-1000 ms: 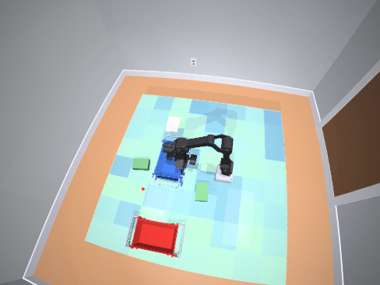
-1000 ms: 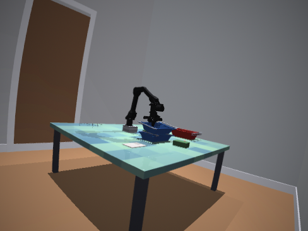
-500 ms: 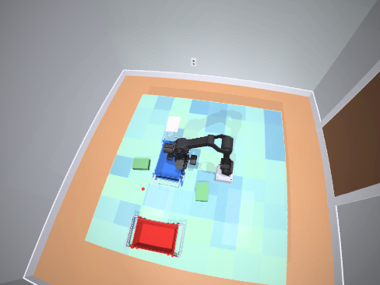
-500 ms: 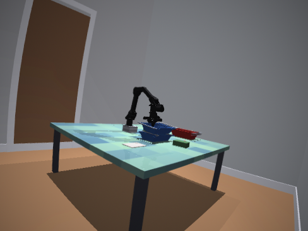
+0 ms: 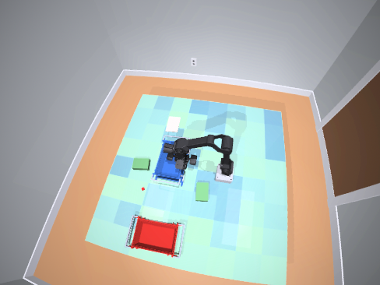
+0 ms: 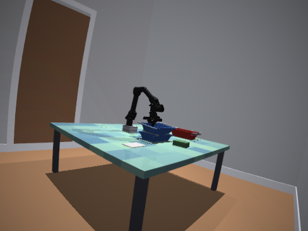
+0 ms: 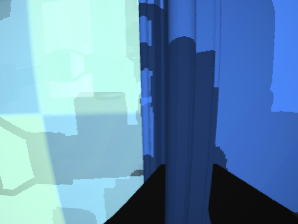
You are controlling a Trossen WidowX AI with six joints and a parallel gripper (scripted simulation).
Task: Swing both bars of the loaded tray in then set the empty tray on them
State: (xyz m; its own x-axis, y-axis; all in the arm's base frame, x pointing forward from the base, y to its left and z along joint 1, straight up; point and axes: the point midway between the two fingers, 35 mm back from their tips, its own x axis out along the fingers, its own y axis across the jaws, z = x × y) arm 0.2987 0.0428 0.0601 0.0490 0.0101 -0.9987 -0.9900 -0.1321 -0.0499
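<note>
The blue tray lies 70 mm ahead of my gripper tip, 30 mm above it and 10 mm to the left of it. The rest, counted from my gripper tip: small red block: 250 mm to the left, 210 mm ahead, 80 mm below; white flat plate: 320 mm to the right, 210 mm ahead, 90 mm below.
</note>
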